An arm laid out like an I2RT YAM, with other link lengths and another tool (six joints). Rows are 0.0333 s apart.
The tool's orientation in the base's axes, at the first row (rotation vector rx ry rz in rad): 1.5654, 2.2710, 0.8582
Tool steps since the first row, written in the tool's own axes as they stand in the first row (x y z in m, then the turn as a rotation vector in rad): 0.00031, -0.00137, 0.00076, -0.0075, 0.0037, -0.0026; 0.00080, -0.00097, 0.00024, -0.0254, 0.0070, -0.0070; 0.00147, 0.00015, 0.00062, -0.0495, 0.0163, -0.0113; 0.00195, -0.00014, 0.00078, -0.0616, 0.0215, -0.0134; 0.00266, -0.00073, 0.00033, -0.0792, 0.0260, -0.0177; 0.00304, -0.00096, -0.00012, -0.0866, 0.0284, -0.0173; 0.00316, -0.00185, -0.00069, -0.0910, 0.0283, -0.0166
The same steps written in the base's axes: -0.00078, 0.00019, -0.00138, 0.0044, -0.0068, 0.0034; -0.00093, 0.00057, -0.00067, 0.0117, -0.0237, 0.0067; -0.00014, 0.00158, -0.00023, 0.0260, -0.0448, 0.0127; -0.00047, 0.00200, -0.00047, 0.0336, -0.0552, 0.0160; -0.00143, 0.00235, -0.00038, 0.0417, -0.0716, 0.0200; -0.00198, 0.00250, -0.00011, 0.0466, -0.0776, 0.0202; -0.00300, 0.00220, -0.00017, 0.0486, -0.0814, 0.0191
